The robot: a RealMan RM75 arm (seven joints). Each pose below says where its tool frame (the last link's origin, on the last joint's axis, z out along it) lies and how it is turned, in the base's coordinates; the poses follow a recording.
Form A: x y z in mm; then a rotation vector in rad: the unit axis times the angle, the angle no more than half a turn.
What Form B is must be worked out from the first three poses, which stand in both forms.
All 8 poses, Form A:
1: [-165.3, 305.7, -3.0, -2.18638, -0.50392, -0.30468]
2: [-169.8, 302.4, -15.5, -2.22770, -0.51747, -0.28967]
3: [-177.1, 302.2, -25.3, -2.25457, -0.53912, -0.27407]
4: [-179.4, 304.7, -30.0, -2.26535, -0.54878, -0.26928]
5: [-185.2, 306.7, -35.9, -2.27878, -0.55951, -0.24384]
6: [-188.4, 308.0, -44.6, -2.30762, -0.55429, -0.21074]
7: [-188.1, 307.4, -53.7, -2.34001, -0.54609, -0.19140]
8: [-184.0, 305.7, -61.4, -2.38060, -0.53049, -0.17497]
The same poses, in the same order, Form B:
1: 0.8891, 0.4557, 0.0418, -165.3; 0.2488, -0.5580, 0.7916, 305.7; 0.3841, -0.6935, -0.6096, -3.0; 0, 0, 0, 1
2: 0.8895, 0.4556, 0.0362, -169.8; 0.2690, -0.5860, 0.7643, 302.4; 0.3694, -0.6701, -0.6438, -15.5; 0, 0, 0, 1
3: 0.8865, 0.4621, 0.0250, -177.1; 0.2925, -0.6012, 0.7436, 302.2; 0.3587, -0.6519, -0.6681, -25.3; 0, 0, 0, 1
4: 0.8846, 0.4658, 0.0214, -179.4; 0.3020, -0.6071, 0.7350, 304.7; 0.3554, -0.6437, -0.6777, -30.0; 0, 0, 0, 1
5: 0.8856, 0.4644, 0.0034, -185.2; 0.3187, -0.6130, 0.7229, 306.7; 0.3379, -0.6391, -0.6909, -35.9; 0, 0, 0, 1
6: 0.8931, 0.4497, -0.0123, -188.4; 0.3279, -0.6321, 0.7020, 308.0; 0.3079, -0.6310, -0.7120, -44.6; 0, 0, 0, 1
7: 0.8995, 0.4367, -0.0168, -188.1; 0.3306, -0.6549, 0.6795, 307.4; 0.2857, -0.6168, -0.7334, -53.7; 0, 0, 0, 1
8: 0.9078, 0.4191, -0.0160, -184.0; 0.3274, -0.6840, 0.6519, 305.7; 0.2623, -0.5970, -0.7582, -61.4; 0, 0, 0, 1
